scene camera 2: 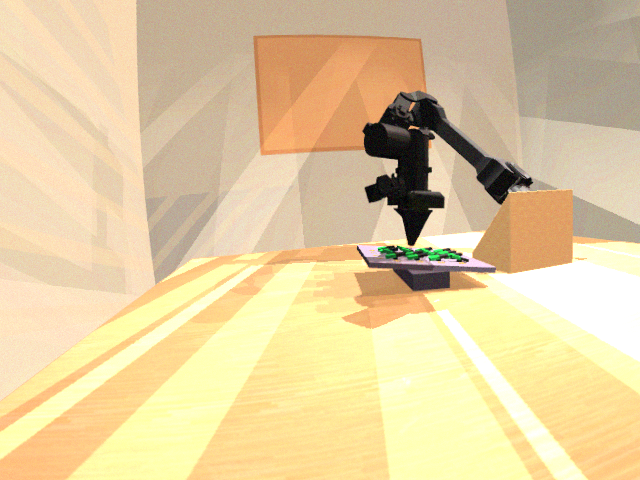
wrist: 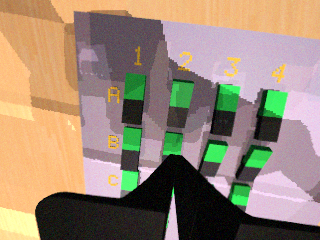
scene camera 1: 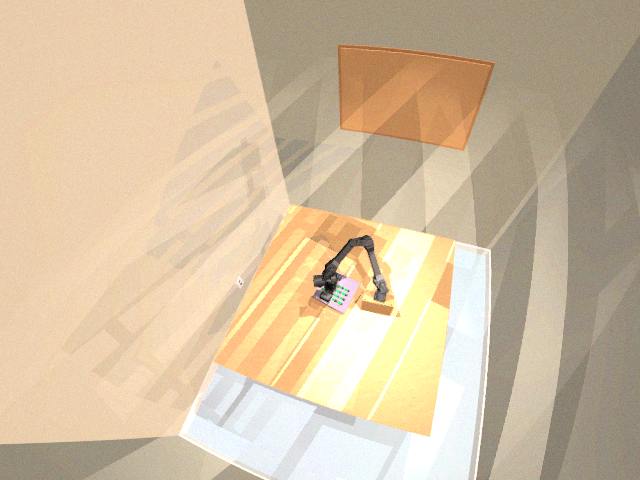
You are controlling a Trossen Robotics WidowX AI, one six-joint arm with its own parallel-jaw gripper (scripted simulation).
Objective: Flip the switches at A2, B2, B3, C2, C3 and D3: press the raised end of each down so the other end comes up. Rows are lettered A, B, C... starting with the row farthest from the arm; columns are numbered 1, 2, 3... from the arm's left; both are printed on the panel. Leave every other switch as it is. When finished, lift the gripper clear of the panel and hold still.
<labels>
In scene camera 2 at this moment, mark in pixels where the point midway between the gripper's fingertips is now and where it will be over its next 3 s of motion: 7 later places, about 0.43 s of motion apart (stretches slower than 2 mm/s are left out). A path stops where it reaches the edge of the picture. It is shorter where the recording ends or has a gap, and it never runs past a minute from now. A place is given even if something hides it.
My gripper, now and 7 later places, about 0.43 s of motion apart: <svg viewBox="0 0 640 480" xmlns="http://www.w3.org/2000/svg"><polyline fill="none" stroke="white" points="411,245 405,221 404,237 403,245 404,247 404,248 404,248 403,249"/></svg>
</labels>
